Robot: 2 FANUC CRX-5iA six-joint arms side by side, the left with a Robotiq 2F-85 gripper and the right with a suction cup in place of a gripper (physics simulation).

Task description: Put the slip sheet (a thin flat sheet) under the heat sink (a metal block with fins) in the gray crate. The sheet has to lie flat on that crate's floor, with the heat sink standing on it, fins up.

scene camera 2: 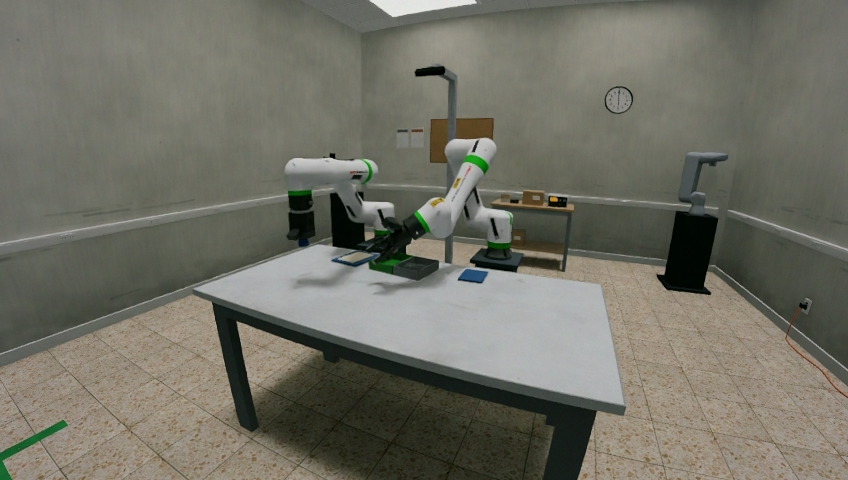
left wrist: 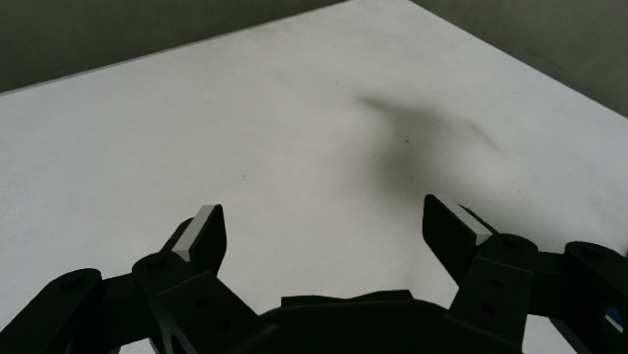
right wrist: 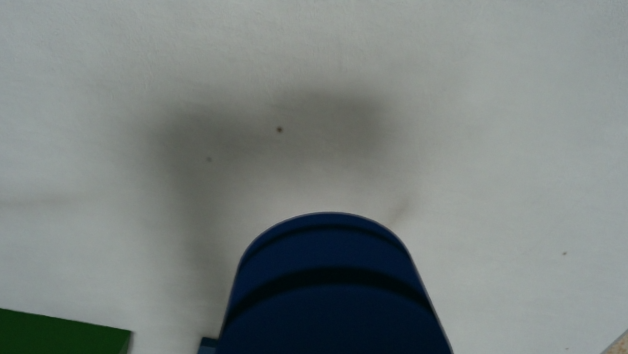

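The gray crate (scene camera 2: 421,274) stands on the table beside the green crate. A pale flat sheet (scene camera 2: 357,256), which looks like the slip sheet, lies on a blue-edged tray (scene camera 2: 340,260) at the left of the crates. The heat sink cannot be made out in any view; the gray crate's inside is dark and partly hidden. My left gripper (scene camera 2: 376,251) (left wrist: 324,220) is open with nothing between its fingers, tilted above the green crate and the tray's side. My right suction cup (scene camera 2: 303,242) (right wrist: 332,280) hangs above the table's left end with nothing seen on it.
The green crate (scene camera 2: 380,267) (right wrist: 60,330) adjoins the gray crate's left side. A flat blue square (scene camera 2: 473,275) lies on the table (scene camera 2: 416,321) at the right of the crates. A camera post (scene camera 2: 451,118) rises behind the table. My left arm reaches over the crates from behind.
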